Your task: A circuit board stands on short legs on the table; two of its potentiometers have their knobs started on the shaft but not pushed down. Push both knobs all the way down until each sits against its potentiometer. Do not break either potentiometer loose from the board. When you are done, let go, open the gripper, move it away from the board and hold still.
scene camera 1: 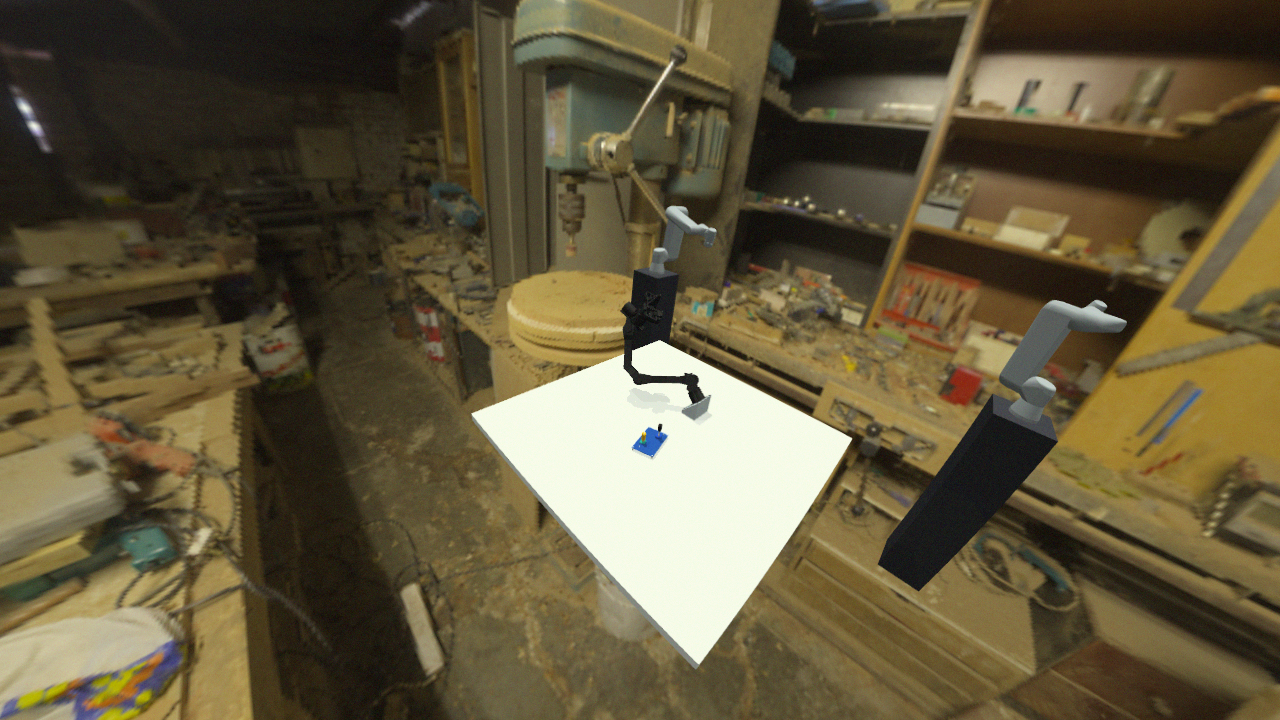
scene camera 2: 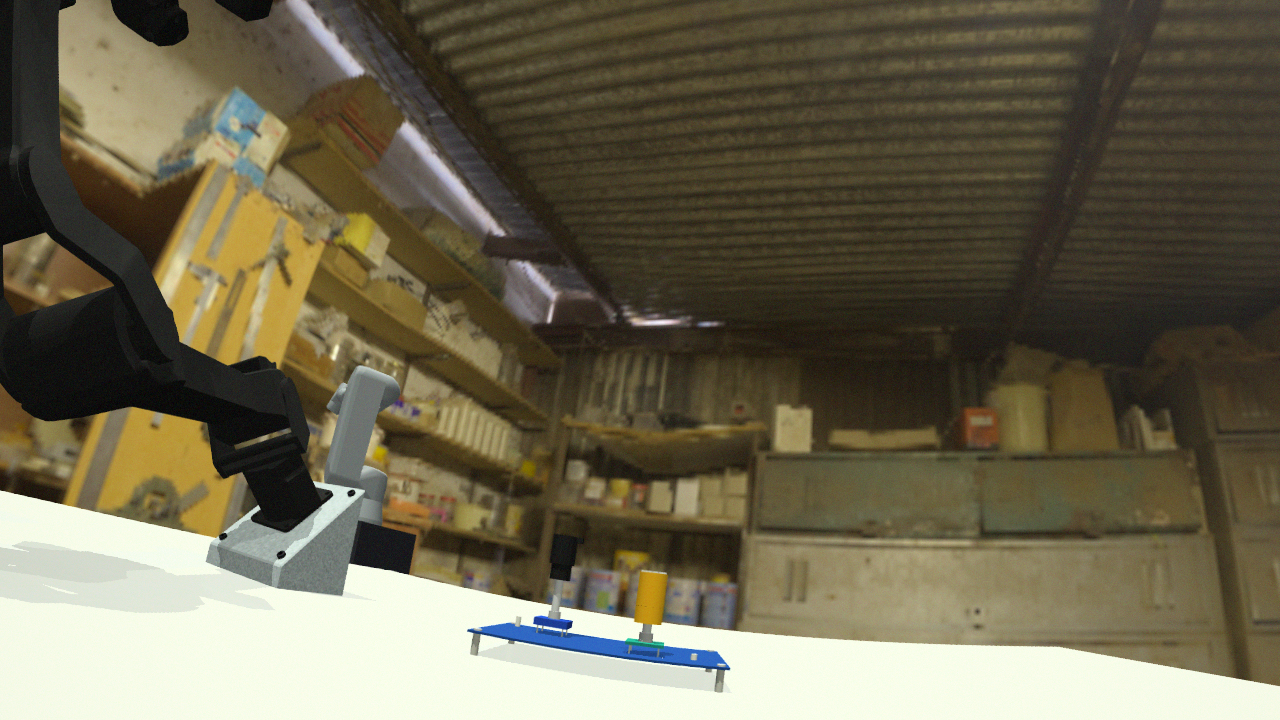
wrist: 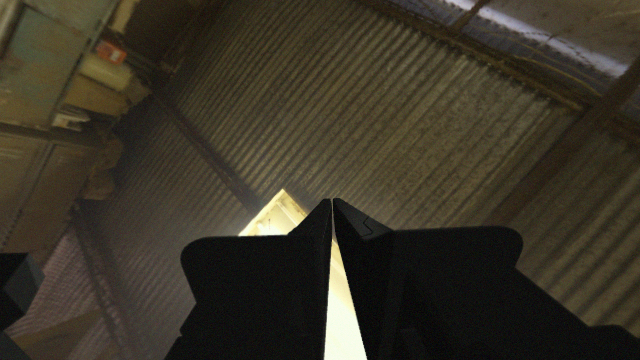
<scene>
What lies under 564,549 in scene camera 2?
A black knob.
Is my gripper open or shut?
Shut.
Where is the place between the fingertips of my gripper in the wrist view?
331,205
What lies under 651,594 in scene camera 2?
A yellow knob.
</scene>
